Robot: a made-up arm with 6 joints.
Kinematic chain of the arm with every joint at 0, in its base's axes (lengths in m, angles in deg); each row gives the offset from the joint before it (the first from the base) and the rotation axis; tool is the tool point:
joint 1: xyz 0 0 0.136 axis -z
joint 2: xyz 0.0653 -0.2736 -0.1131 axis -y
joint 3: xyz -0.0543 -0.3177 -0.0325 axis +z
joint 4: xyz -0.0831 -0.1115 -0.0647 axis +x
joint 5: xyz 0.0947 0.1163 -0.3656 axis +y
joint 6: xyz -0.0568 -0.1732 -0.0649 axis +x
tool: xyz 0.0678 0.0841 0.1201
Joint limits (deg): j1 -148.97..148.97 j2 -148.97..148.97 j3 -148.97..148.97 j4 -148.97..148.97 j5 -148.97..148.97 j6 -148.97..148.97
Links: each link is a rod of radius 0.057 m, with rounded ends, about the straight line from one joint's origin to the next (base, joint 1, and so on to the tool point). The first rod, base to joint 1, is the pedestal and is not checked.
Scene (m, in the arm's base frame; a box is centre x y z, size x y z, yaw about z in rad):
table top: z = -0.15
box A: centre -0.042 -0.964 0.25 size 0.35 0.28 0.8 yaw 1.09
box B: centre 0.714 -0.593 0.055 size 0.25 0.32 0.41 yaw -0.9
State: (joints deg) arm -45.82 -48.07 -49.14 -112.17 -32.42 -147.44
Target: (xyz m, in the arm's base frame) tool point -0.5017 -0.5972 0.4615
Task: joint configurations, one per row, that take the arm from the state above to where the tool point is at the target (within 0.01 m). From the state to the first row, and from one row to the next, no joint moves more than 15 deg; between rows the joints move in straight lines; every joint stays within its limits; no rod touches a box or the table.
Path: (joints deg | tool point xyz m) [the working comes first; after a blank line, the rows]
Joints at the target: -0.45 -33.62 -97.25 -99.35 -17.53 -144.23
Straight joint move there: touches box A.

1: -45.60 -43.36 -63.40 -113.01 -33.81 -147.66 | 0.5642 -0.8164 0.4972
2: -45.37 -38.64 -77.66 -113.85 -35.20 -147.88 | 0.4104 -0.7979 0.5247
3: -45.15 -33.93 -91.92 -114.69 -36.59 -148.10 | 0.2625 -0.7552 0.5225
4: -44.93 -29.21 -106.19 -115.53 -37.98 -148.31 | 0.1308 -0.6891 0.4954
5: -44.70 -24.50 -120.45 -116.37 -39.37 -148.53 | 0.0247 -0.6024 0.4506
6: -44.48 -19.78 -134.71 -117.21 -40.77 -148.75 | -0.0494 -0.4999 0.3965
7: -44.26 -15.07 -148.97 -118.06 -42.16 -148.97 | -0.0876 -0.3881 0.3417
8: -33.31 -19.70 -136.04 -113.38 -36.00 -147.79 | -0.1809 -0.4534 0.3722
9: -22.35 -24.34 -123.11 -108.70 -29.84 -146.60 | -0.2814 -0.5111 0.4061
10: -11.40 -28.98 -110.18 -104.03 -23.69 -145.42 | -0.3881 -0.5598 0.4380
11: -0.45 -33.62 -97.25 -99.35 -17.53 -144.23 | -0.5018 -0.5972 0.4614

